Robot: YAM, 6 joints.
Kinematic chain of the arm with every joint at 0, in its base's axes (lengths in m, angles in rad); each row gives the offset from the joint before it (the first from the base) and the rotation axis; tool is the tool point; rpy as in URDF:
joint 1: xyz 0 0 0.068 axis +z
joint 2: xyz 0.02 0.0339 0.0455 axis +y
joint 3: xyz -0.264 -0.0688 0 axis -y
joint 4: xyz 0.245 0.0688 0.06 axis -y
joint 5: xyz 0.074 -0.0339 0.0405 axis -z
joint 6: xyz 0.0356 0 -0.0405 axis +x
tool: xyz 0 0 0 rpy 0 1.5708 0
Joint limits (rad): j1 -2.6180..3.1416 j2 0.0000..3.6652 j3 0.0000..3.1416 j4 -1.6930..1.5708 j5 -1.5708..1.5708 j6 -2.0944..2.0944
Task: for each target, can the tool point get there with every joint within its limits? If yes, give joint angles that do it. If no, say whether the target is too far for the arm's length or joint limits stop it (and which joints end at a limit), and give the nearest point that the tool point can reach.
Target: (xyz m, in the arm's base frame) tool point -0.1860 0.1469 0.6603
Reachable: yes | joints 2.3932 1.5692 2.2584 0.1980 -0.5615 -1.5456
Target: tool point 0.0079 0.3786 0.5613
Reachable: yes | joints -1.6092 0.5615 2.5436 -0.2060 0.1867 1.5614
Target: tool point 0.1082 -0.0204 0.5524
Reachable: yes | joints 2.7064 0.4249 1.4392 0.1836 0.8666 1.1204
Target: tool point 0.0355 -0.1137 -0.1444
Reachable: yes | joints -1.2451 3.0799 0.4239 1.3085 0.0786 1.5265
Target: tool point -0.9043 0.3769 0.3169
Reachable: no: too far | nearest point -0.5836 0.2432 0.2433 | short by 0.355 m
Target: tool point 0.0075 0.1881 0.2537
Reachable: yes | joints 1.3573 1.0056 0.2921 1.0872 -1.1535 -1.1305
